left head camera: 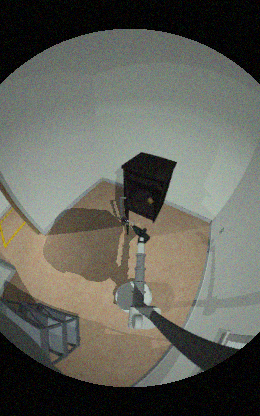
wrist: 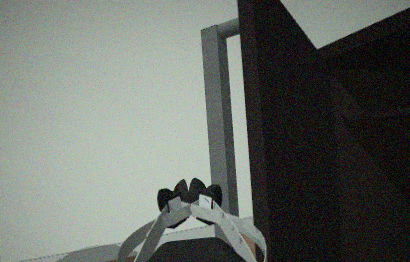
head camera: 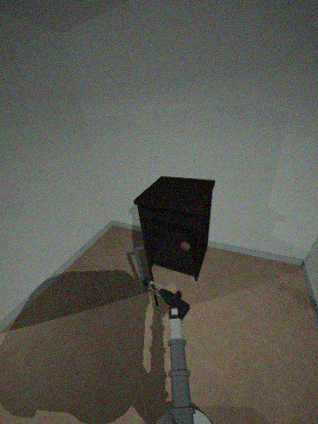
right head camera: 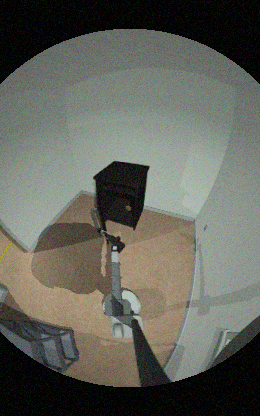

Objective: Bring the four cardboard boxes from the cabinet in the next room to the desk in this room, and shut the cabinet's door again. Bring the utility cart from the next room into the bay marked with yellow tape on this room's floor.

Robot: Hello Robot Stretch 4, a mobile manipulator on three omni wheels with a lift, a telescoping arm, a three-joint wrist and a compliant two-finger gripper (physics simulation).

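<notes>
The black cabinet [head camera: 175,190] [left head camera: 150,165] [right head camera: 122,171] stands against the far wall. Its door [wrist: 295,150] is open at the left, seen nearly edge-on, with a grey bar handle [wrist: 215,100] [right head camera: 96,220] on its outer side. My gripper [wrist: 191,193] [head camera: 152,284] [right head camera: 104,233] is shut and empty, its fingertips together just left of the handle's lower part in the wrist view. The cabinet's inside is dark; a small tan spot [head camera: 185,246] [left head camera: 150,200] shows there, and I cannot make out the boxes. The grey utility cart [left head camera: 77,331] [right head camera: 74,345] stands at the lower left.
A wall corner juts in at the left. Beyond it, part of the yellow tape [left head camera: 15,235] [right head camera: 6,251] shows on the floor. A wall runs close along my right side. A large shadow lies on the floor left of the arm. The desk does not show.
</notes>
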